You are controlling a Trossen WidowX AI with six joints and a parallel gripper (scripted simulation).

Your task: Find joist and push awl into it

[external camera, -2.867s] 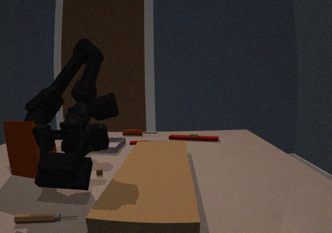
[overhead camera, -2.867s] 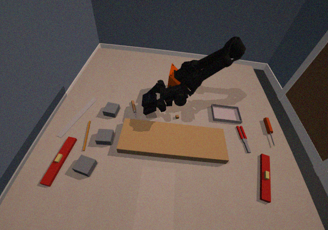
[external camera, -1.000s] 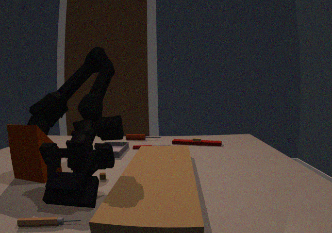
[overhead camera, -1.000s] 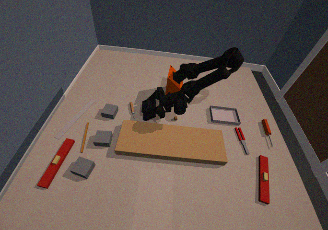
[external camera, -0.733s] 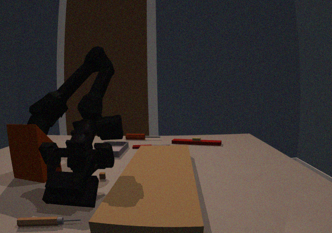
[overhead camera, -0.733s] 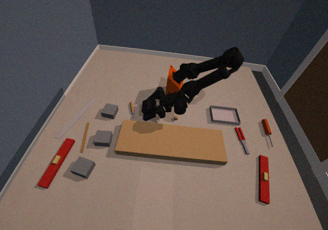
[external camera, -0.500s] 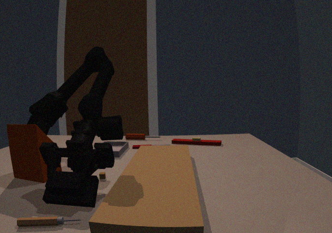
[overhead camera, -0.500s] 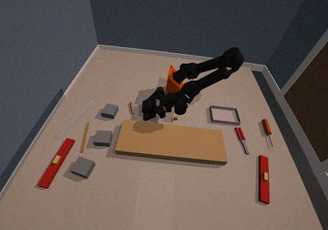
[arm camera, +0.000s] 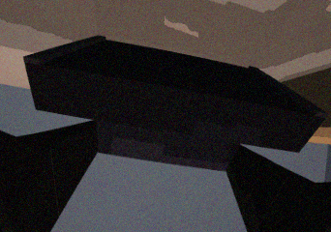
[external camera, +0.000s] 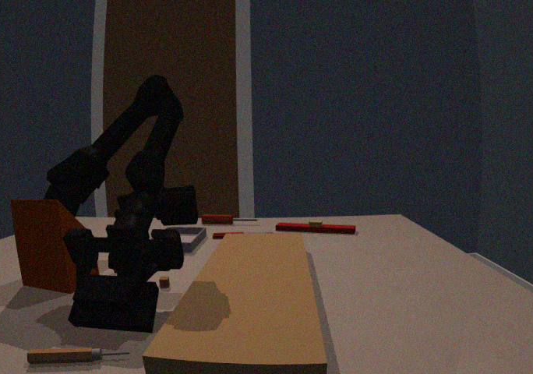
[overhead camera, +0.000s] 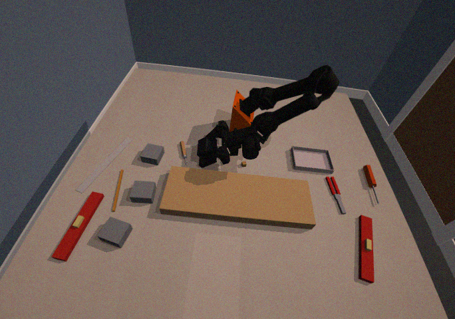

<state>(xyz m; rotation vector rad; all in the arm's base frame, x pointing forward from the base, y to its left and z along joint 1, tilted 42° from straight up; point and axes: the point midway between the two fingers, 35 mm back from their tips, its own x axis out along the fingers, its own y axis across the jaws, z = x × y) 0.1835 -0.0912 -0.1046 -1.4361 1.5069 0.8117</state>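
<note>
My gripper tip is now 20 mm short of the stud finder and 10 mm above it. From my gripper tip the other things lie so: awl 80 mm to the right, 50 mm below; pencil 300 mm to the right, 170 mm ahead, 60 mm below; small cube 170 mm to the left, 50 mm below, 40 mm ahead.
</note>
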